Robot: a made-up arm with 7 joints. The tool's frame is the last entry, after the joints.
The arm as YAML. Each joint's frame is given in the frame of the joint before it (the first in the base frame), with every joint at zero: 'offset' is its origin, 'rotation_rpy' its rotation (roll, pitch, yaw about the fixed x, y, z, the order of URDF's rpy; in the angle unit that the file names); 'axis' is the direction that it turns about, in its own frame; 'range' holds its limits. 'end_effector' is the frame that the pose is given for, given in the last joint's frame.
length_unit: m
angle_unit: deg
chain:
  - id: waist
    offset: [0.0, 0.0, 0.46]
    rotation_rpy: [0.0, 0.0, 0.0]
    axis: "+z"
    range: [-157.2, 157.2]
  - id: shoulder
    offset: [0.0, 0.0, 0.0]
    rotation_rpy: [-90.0, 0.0, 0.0]
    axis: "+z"
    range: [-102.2, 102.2]
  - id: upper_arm
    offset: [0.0, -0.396, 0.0]
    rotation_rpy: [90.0, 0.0, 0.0]
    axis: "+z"
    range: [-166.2, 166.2]
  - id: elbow
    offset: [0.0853, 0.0, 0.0]
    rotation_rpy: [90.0, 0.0, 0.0]
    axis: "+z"
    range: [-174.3, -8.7]
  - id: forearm
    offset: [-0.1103, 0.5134, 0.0]
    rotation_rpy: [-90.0, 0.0, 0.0]
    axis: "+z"
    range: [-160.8, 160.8]
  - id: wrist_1
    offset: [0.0, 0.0, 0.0]
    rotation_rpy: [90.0, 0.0, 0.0]
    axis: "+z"
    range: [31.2, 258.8]
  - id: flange
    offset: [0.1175, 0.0, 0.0]
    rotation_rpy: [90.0, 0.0, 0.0]
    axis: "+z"
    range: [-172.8, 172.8]
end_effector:
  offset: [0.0, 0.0, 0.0]
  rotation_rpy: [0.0, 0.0, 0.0]
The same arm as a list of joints. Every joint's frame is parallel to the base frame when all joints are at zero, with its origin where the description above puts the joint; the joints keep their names.
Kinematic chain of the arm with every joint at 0, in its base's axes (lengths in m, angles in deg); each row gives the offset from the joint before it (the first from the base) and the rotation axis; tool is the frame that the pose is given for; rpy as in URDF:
waist: xyz 0 0 0.46 axis +z
shoulder: xyz 0 0 0 axis +y
upper_arm: xyz 0 0 0.396 axis +z
elbow: xyz 0.0853 0 0 axis -y
forearm: xyz -0.1103 0 0.5134 axis +z
wrist_1: xyz 0 0 0 axis -y
flange: xyz 0.1175 0 0 axis -z
tool: xyz 0 0 0 rpy 180 0 0
Joint limits (deg, base to tool): -157.2..157.2 -102.2..102.2 -166.2..166.2 -174.3..-8.7 -160.8..160.8 31.2..258.8 -172.8..172.8

